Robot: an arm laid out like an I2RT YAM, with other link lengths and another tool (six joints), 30 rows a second.
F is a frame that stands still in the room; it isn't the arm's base.
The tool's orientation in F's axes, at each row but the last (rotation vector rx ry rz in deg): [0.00, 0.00, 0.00]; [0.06, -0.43, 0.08]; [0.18, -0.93, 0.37]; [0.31, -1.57, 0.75]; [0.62, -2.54, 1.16]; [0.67, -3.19, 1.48]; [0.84, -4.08, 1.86]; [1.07, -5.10, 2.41]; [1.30, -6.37, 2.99]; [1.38, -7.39, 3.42]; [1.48, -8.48, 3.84]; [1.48, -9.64, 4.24]
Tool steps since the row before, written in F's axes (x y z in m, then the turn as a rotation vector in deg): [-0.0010, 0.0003, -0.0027, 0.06, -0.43, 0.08]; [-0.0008, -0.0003, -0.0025, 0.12, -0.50, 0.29]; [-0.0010, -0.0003, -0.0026, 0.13, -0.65, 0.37]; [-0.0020, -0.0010, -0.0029, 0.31, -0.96, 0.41]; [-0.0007, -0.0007, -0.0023, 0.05, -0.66, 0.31]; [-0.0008, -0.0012, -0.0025, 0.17, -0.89, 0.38]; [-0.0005, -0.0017, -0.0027, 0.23, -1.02, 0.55]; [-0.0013, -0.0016, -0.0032, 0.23, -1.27, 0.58]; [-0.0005, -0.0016, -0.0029, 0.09, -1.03, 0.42]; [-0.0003, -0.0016, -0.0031, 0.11, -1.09, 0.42]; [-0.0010, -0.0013, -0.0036, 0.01, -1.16, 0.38]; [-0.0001, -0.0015, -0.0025, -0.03, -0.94, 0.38]
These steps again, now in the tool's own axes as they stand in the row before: [-0.0010, 0.0003, -0.0027, 0.06, -0.43, 0.08]; [-0.0008, -0.0003, -0.0025, 0.12, -0.50, 0.29]; [-0.0010, -0.0003, -0.0026, 0.13, -0.65, 0.37]; [-0.0021, -0.0010, -0.0028, 0.31, -0.96, 0.41]; [-0.0008, -0.0007, -0.0023, 0.05, -0.66, 0.31]; [-0.0010, -0.0012, -0.0024, 0.17, -0.89, 0.38]; [-0.0007, -0.0017, -0.0026, 0.24, -1.02, 0.55]; [-0.0016, -0.0016, -0.0030, 0.23, -1.27, 0.58]; [-0.0009, -0.0016, -0.0028, 0.08, -1.02, 0.43]; [-0.0008, -0.0016, -0.0030, 0.10, -1.09, 0.43]; [-0.0016, -0.0013, -0.0034, -0.01, -1.15, 0.41]; [-0.0006, -0.0015, -0.0024, -0.03, -0.93, 0.41]
